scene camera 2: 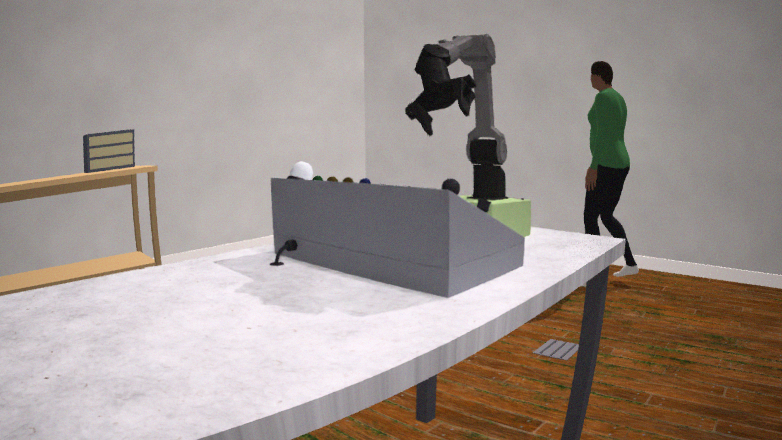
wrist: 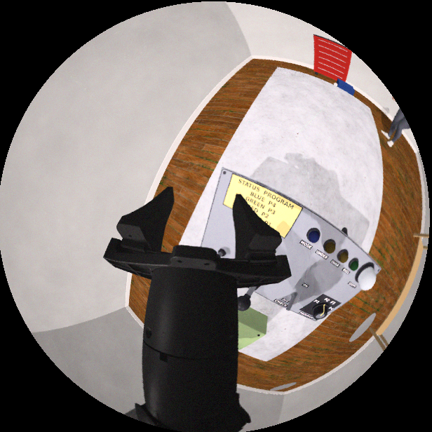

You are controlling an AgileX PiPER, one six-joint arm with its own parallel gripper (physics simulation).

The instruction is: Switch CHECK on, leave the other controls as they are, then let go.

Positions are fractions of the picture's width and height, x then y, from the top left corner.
Labels:
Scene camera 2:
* my gripper: 0.57, 0.28
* grey sloped console: 0.55, 0.55

